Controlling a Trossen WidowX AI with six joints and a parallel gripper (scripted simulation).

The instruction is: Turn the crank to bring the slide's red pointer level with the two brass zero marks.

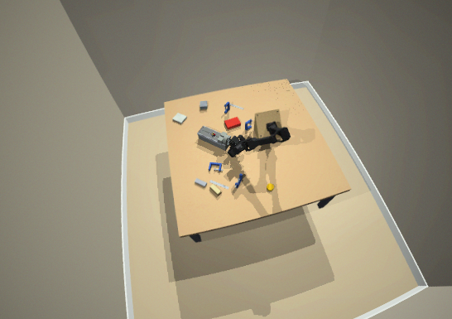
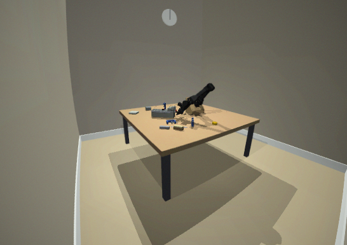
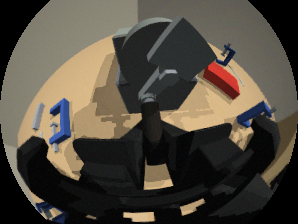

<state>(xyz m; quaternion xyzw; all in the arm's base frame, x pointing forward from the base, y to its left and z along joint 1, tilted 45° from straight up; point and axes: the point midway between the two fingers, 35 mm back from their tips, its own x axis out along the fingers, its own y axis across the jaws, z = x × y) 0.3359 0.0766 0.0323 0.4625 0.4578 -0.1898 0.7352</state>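
Now: gripper tip 1 cm past the dark crank handle, 1 cm to the right of it and 3 cm below it. Also, from my gripper tip: red pointer 10 cm ahead, 11 cm to the right, 5 cm above; tan block 19 cm ahead, 32 cm to the left, 2 cm below; yellow disc 19 cm behind, 40 cm to the left, 2 cm below.
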